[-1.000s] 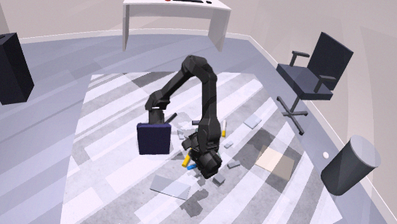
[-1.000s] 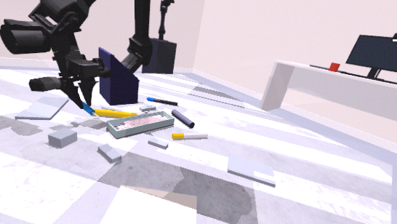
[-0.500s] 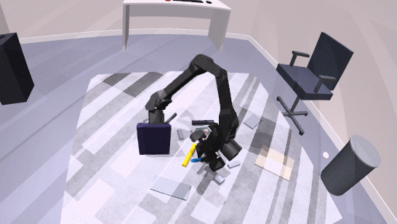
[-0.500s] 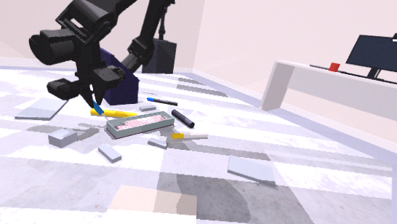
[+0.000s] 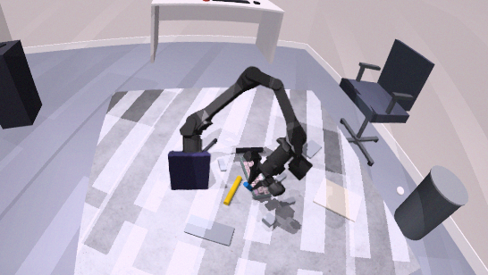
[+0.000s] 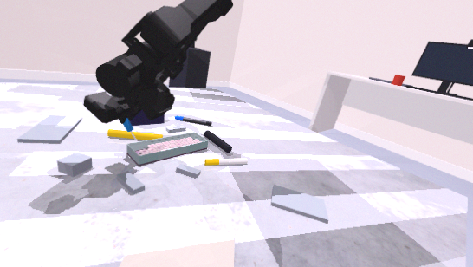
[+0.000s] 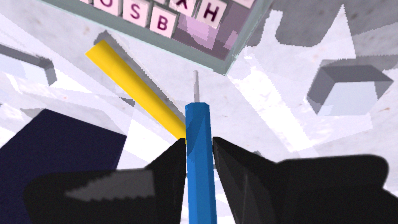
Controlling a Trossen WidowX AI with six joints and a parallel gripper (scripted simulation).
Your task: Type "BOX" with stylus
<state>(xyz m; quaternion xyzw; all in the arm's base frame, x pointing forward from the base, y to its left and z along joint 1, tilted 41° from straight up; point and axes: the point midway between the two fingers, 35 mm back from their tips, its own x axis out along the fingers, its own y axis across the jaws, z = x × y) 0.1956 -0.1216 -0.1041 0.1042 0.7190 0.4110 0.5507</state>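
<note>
The grey stylus tip lies 40 mm below my gripper tip, 20 mm ahead of it and 10 mm to the left of it. From my gripper tip the other things lie so: yellow bar 70 mm below, 50 mm to the left, 40 mm behind; blue pen 10 mm below, 10 mm ahead; yellow-and-white pen 190 mm ahead, 170 mm to the left, 70 mm below.
</note>
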